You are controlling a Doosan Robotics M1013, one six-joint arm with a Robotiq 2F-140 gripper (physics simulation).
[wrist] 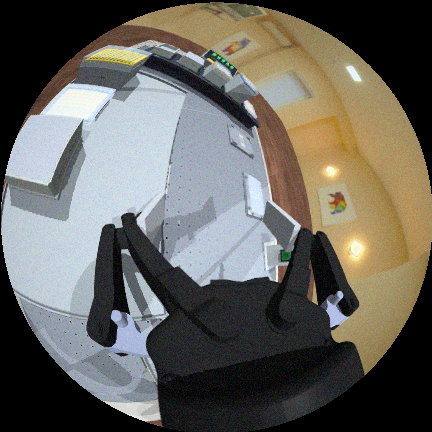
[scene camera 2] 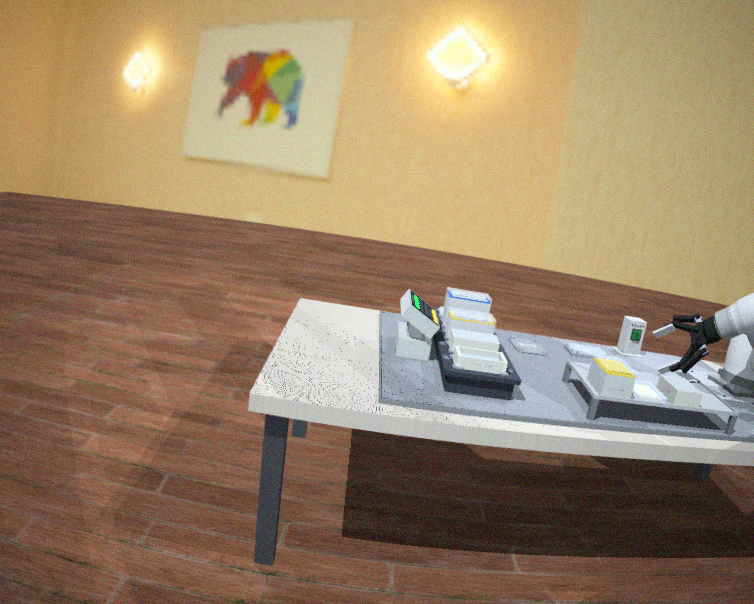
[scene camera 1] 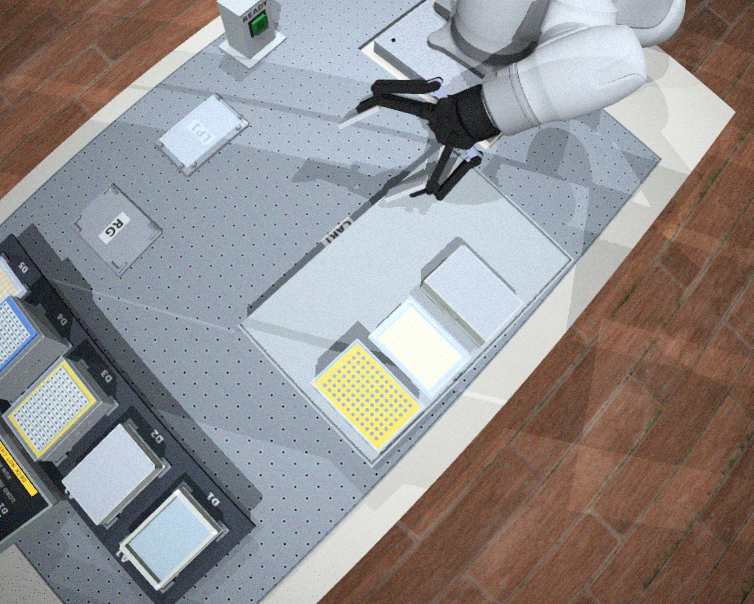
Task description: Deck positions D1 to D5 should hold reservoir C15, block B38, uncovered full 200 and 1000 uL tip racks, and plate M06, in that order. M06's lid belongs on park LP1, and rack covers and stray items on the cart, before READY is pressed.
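Pixels of known places: gripper, fingertip midpoint: [wrist: 216, 207] [scene camera 2: 657, 352] [scene camera 1: 365, 160]; arm's base, link origin: [scene camera 2: 738, 388] [scene camera 1: 488, 42].
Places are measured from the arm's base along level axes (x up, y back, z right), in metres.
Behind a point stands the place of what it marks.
Observation:
My gripper [scene camera 1: 380, 157] @(y -0.404, x 0.096, z -0.025 m) [scene camera 2: 667, 349] @(y -0.404, x 0.096, z -0.025 m) [wrist: 216, 207] @(y -0.404, x 0.096, z -0.025 m) is open and empty, raised near the cart [scene camera 1: 302, 295] @(y -0.617, x 0.042, z -0.081 m) and tilted sideways. On the deck, a light-blue reservoir [scene camera 1: 169, 537] @(y -1.012, x 0.056, z -0.170 m) is at D1, a white block [scene camera 1: 113, 471] @(y -0.991, x 0.082, z -0.052 m) at D2, a yellow-rimmed uncovered tip rack [scene camera 1: 53, 408] @(y -0.983, x 0.111, z 0.068 m) at D3 and a blue-rimmed one [scene camera 1: 12, 333] @(y -0.945, x 0.144, z 0.179 m) at D4. A plate [scene camera 1: 7, 279] @(y -0.917, x 0.050, z 0.315 m) at D5 is cut off by the view's edge. A translucent lid [scene camera 1: 201, 133] @(y -0.505, x 0.000, z 0.269 m) [wrist: 254, 195] @(y -0.497, x 0.000, z 0.263 m) lies on LP1. The green READY button [scene camera 1: 258, 25] @(y -0.298, x 0.066, z 0.317 m) [scene camera 2: 636, 335] @(y -0.294, x 0.061, z 0.318 m) [wrist: 285, 256] @(y -0.288, x 0.062, z 0.317 m) is on its post.
On the cart stand a yellow-topped box [scene camera 1: 366, 395] @(y -0.676, x 0.112, z -0.253 m) [scene camera 2: 613, 377] @(y -0.702, x 0.095, z -0.316 m) with a hole pattern, a low cream-topped piece [scene camera 1: 420, 346] @(y -0.567, x 0.059, z -0.265 m) [wrist: 77, 102] @(y -0.552, x 0.059, z -0.252 m) and a grey-white box [scene camera 1: 472, 292] @(y -0.462, x 0.084, z -0.275 m) [wrist: 42, 145]. Park RG [scene camera 1: 119, 229] @(y -0.727, x -0.010, z 0.256 m) lies between deck and LP1. A display [scene camera 2: 420, 308] @(y -1.145, x 0.115, z 0.038 m) stands behind the deck.

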